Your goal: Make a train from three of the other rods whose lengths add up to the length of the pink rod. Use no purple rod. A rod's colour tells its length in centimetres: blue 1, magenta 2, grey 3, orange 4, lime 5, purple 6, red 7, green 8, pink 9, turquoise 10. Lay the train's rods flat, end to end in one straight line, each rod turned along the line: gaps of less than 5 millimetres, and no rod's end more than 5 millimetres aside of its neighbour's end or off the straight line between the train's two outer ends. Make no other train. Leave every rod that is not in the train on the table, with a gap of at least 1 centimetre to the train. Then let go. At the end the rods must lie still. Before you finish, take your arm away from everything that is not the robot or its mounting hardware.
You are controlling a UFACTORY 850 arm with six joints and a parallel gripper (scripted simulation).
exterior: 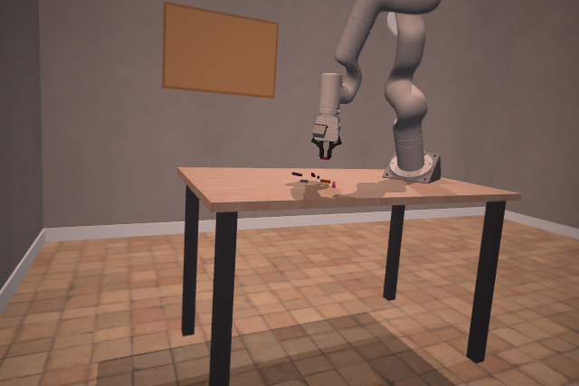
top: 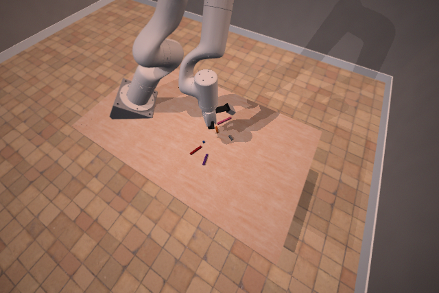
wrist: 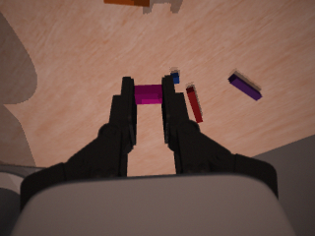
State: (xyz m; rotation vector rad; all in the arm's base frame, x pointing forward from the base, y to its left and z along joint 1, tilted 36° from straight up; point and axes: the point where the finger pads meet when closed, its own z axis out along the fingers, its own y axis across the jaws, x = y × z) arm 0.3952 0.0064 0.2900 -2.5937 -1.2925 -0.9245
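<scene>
Right now my hand is 10 mm short of the orange rod, 40 mm to the right of it and 100 mm above it. The rest, counted from my hand: blue rod (60 mm to the right, 100 mm below); magenta rod (20 mm below); grey rod (100 mm ahead, 50 mm to the left, 100 mm below).
</scene>
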